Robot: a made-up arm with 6 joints.
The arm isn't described. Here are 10 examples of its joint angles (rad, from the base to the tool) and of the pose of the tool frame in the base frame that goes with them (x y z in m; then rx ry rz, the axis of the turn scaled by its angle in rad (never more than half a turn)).
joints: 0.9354 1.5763 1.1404 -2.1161 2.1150 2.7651
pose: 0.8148 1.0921 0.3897 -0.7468 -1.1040 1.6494
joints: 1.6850 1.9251 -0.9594 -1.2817 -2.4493 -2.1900
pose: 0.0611 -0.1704 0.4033 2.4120 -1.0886 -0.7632
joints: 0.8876 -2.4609 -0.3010 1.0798 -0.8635 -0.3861
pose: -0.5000 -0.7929 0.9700 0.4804 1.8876 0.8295
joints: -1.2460 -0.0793 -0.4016 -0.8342 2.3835 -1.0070
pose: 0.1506 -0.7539 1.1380 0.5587 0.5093 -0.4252
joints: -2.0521 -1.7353 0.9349 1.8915 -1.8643 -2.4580
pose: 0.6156 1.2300 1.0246 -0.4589 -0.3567 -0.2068
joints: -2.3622 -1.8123 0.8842 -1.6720 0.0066 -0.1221
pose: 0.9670 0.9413 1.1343 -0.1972 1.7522 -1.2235
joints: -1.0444 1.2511 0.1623 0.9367 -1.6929 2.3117
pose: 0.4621 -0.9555 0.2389 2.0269 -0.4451 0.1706
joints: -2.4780 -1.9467 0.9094 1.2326 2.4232 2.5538
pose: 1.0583 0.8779 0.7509 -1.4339 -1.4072 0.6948
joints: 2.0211 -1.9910 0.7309 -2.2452 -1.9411 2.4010
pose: 0.5454 -1.2224 0.9223 0.7744 -0.7395 0.7268
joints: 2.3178 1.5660 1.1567 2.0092 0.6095 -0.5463
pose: -1.0108 1.0797 0.5287 -1.8687 -0.1140 -0.4557
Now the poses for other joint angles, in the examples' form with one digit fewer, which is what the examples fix.
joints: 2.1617 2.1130 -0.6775 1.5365 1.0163 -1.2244
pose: 0.160 -0.183 0.060 0.874 0.120 1.288
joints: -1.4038 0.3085 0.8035 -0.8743 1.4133 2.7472
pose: 0.093 -0.956 1.767 -2.168 0.581 0.940
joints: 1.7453 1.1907 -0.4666 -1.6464 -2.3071 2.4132
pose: -0.101 0.482 0.192 2.252 0.089 -0.830
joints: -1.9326 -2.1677 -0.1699 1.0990 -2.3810 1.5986
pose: 0.243 0.908 1.191 -1.737 -0.600 -0.043
